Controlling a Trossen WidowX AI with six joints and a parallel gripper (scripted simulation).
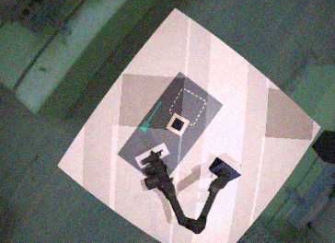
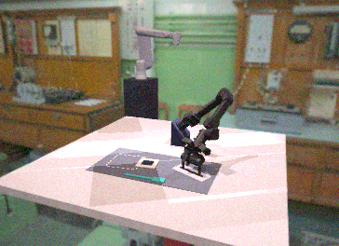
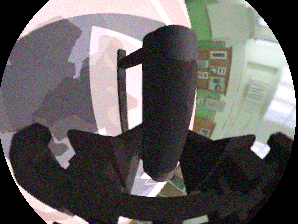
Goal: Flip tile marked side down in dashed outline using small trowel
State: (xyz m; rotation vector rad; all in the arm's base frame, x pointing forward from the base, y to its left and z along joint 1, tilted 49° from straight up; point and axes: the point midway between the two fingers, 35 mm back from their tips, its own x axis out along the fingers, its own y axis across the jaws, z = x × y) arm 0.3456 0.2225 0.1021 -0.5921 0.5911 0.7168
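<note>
Now: the grey mat 160 mm to the right of my gripper tip, 70 mm below it and 10 mm ahead of it. From my gripper tip the other things lie so: tile 220 mm to the right, 40 mm below; then small trowel 30 mm behind, 10 mm to the left, 10 mm below; then teal trowel 150 mm ahead, 120 mm to the right, 40 mm below.
</note>
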